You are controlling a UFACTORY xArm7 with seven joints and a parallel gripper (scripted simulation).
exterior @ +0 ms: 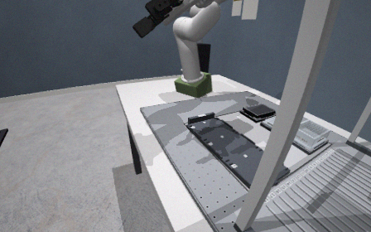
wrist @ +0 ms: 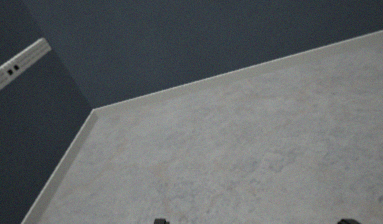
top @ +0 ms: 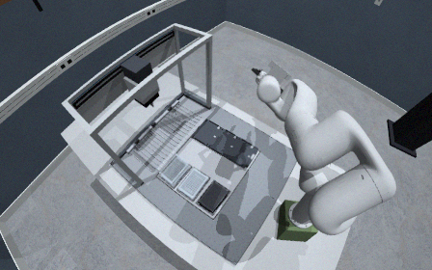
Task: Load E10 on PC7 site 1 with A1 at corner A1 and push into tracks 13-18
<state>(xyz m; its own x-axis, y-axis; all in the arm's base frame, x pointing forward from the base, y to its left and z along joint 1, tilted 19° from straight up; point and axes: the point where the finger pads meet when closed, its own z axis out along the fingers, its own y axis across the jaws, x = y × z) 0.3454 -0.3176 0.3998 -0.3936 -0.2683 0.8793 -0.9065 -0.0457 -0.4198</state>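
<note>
My hand is 30 mm short of the nest S1, 490 mm to the right of it and 320 mm above it. Round my hand: frame post (280 mm ahead, 30 mm to the left, 80 mm below); plate carrier PC7 (100 mm ahead, 210 mm to the left, 310 mm below).
</note>
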